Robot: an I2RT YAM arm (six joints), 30 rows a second.
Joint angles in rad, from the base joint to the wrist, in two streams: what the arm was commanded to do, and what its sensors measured. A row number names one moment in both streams.
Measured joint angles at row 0:
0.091 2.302 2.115 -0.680 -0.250 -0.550
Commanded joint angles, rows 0 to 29:
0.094 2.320 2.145 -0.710 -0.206 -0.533
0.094 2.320 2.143 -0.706 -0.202 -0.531
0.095 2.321 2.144 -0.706 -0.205 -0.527
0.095 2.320 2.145 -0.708 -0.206 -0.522
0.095 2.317 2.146 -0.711 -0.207 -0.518
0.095 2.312 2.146 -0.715 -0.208 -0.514
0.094 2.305 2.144 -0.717 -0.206 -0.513
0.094 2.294 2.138 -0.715 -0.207 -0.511
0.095 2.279 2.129 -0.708 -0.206 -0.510
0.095 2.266 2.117 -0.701 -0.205 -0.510
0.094 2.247 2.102 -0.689 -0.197 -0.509
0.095 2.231 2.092 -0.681 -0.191 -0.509
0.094 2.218 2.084 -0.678 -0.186 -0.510
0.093 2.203 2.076 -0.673 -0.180 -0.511
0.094 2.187 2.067 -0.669 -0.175 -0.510
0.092 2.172 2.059 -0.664 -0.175 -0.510
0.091 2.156 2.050 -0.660 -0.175 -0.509
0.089 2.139 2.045 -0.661 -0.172 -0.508
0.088 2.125 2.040 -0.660 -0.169 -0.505
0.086 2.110 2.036 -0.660 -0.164 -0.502
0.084 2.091 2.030 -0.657 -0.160 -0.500
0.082 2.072 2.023 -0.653 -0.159 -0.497
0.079 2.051 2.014 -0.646 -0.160 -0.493
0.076 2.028 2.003 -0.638 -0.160 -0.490
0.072 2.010 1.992 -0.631 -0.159 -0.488
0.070 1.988 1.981 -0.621 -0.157 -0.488
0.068 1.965 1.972 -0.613 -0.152 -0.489
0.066 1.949 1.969 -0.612 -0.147 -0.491
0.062 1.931 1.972 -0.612 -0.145 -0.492
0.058 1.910 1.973 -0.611 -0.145 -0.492
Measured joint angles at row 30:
0.068 1.986 1.972 -0.640 -0.158 -0.497
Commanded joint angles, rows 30 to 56:
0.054 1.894 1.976 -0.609 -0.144 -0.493
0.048 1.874 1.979 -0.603 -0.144 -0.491
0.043 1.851 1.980 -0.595 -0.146 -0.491
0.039 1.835 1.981 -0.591 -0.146 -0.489
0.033 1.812 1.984 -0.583 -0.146 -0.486
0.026 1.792 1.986 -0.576 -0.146 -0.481
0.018 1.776 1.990 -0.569 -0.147 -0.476
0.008 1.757 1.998 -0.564 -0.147 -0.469
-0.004 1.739 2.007 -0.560 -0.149 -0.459
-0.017 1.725 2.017 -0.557 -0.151 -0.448
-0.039 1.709 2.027 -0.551 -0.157 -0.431
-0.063 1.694 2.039 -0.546 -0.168 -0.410
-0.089 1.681 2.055 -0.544 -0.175 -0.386
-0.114 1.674 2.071 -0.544 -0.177 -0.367
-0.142 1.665 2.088 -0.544 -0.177 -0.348
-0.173 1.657 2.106 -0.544 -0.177 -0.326
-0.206 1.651 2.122 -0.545 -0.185 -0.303
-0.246 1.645 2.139 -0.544 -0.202 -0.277
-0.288 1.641 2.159 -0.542 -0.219 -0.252
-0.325 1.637 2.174 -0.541 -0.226 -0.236
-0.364 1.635 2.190 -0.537 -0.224 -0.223
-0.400 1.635 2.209 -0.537 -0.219 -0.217
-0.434 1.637 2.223 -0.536 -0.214 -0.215
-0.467 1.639 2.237 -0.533 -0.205 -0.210
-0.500 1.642 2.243 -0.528 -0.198 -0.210
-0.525 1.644 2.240 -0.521 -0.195 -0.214
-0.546 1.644 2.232 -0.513 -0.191 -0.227
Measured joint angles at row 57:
-0.510 1.672 2.210 -0.568 -0.194 -0.246
